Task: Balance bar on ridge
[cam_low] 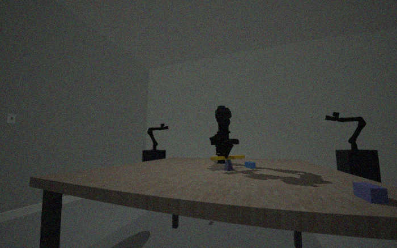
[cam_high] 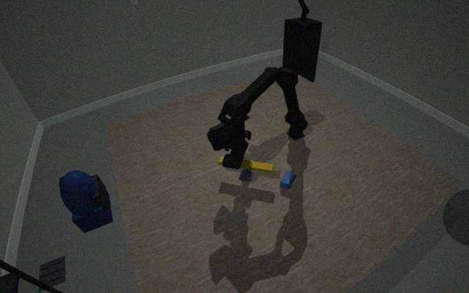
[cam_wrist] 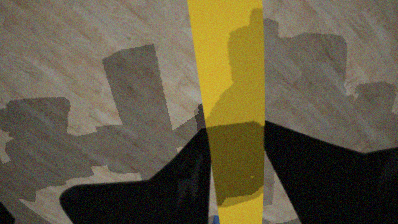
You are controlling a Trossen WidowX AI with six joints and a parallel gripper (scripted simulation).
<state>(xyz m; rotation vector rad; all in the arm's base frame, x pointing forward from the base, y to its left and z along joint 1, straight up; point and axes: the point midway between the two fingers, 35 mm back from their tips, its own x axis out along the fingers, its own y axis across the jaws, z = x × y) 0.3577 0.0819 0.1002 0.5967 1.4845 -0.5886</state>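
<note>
Right now my gripper tip is 2 cm to the right of the yellow bar and 2 cm past it. From my gripper tip the other things lie so: purple block: 42 cm to the left, 38 cm ahead, 5 cm below.
</note>
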